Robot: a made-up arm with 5 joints.
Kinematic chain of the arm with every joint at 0, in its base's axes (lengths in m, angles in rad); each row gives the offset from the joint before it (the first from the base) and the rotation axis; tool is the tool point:
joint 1: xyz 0 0 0.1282 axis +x
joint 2: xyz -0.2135 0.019 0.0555 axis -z
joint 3: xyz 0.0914 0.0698 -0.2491 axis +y
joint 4: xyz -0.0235 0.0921 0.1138 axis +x
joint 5: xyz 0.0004 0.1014 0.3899 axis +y
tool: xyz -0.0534 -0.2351 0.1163
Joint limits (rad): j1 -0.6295..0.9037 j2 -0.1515..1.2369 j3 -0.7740..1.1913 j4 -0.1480..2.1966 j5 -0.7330..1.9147
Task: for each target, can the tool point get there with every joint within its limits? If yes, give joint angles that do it. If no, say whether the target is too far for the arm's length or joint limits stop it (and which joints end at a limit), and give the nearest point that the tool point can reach.
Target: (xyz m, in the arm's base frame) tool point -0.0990 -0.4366 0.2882
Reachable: yes | joints 0.3545 1.1314 0.7306 0.1776 -0.3259
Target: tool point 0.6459 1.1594 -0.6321
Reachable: no: too far | nearest point 0.0557 0.2843 -0.2411 | short by 1.126 m
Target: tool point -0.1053 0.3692 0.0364
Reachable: no: joint limits stop it (at a limit: joint 1, joint 2, joint 4, joint 5) | nearest point -0.2364 0.4203 0.0702 | short by 0.145 m
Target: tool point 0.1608 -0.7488 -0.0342
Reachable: no: joint limits stop it (at a limit: joint 2, joint 3, joint 4) | nearest point 0.1123 -0.5870 0.0009 | short by 0.173 m
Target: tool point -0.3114 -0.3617 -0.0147
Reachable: yes | joints 0.0517 0.6217 0.9786 1.3733 0.3984
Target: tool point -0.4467 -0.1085 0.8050
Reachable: no: joint limits stop it (at a limit: joint 1, joint 4) | nearest point -0.3684 -0.0466 0.5658 | short by 0.259 m
